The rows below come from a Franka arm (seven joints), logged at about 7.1 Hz.
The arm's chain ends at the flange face. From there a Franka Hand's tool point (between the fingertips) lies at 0.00 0.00 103.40 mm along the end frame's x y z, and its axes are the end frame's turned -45 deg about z.
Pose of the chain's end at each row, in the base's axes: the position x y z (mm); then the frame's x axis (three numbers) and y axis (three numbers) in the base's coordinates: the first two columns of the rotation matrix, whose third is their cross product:
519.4 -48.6 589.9 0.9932 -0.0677 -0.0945 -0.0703 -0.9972 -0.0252
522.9 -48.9 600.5 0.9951 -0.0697 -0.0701 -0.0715 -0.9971 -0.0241
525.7 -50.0 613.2 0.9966 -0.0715 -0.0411 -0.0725 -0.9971 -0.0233
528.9 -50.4 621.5 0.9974 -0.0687 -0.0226 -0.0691 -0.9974 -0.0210
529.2 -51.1 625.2 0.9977 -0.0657 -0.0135 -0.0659 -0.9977 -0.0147
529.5 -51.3 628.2 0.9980 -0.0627 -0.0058 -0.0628 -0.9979 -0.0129
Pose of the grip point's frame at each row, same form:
509.8 -45.3 487.0 0.7520 0.6573 -0.0490 0.6526 -0.7530 -0.0846
515.8 -45.9 497.4 0.7542 0.6558 -0.0325 0.6531 -0.7543 -0.0666
521.6 -47.3 509.9 0.7560 0.6545 -0.0126 0.6534 -0.7556 -0.0455
526.7 -48.1 518.1 0.7541 0.6567 -0.0011 0.6564 -0.7538 -0.0308
527.9 -49.5 521.8 0.7521 0.6590 0.0008 0.6589 -0.7519 -0.0199
529.0 -49.9 524.8 0.7501 0.6613 0.0050 0.6613 -0.7500 -0.0132

